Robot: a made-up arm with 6 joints. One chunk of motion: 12 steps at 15 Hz.
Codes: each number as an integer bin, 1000 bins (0 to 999) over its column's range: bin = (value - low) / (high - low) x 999, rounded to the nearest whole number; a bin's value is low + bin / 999 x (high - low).
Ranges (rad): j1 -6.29..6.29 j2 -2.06..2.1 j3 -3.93..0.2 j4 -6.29..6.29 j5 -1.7..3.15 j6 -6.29..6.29
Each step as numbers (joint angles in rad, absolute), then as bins.
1 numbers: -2.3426 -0.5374 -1.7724 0.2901 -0.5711 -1.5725
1 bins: 313 366 522 523 233 375
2 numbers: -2.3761 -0.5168 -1.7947 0.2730 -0.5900 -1.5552
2 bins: 311 371 517 521 229 376
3 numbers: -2.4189 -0.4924 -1.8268 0.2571 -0.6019 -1.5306
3 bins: 307 376 509 520 226 378
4 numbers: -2.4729 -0.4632 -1.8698 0.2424 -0.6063 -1.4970
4 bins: 303 383 498 519 225 381
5 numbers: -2.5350 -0.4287 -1.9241 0.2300 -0.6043 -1.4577
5 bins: 298 392 485 518 226 384
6 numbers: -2.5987 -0.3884 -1.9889 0.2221 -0.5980 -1.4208
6 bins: 293 401 470 517 227 387
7 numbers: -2.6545 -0.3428 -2.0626 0.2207 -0.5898 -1.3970
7 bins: 289 412 452 517 229 389
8 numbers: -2.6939 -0.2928 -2.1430 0.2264 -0.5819 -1.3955
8 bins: 286 424 432 517 230 389
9 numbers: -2.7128 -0.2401 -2.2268 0.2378 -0.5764 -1.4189
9 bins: 284 437 412 518 231 387
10 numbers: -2.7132 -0.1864 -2.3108 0.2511 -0.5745 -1.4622
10 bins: 284 450 392 519 232 383
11 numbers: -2.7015 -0.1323 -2.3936 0.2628 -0.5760 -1.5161
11 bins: 285 463 372 520 232 379
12 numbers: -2.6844 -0.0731 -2.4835 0.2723 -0.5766 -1.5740
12 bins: 286 477 350 521 231 375
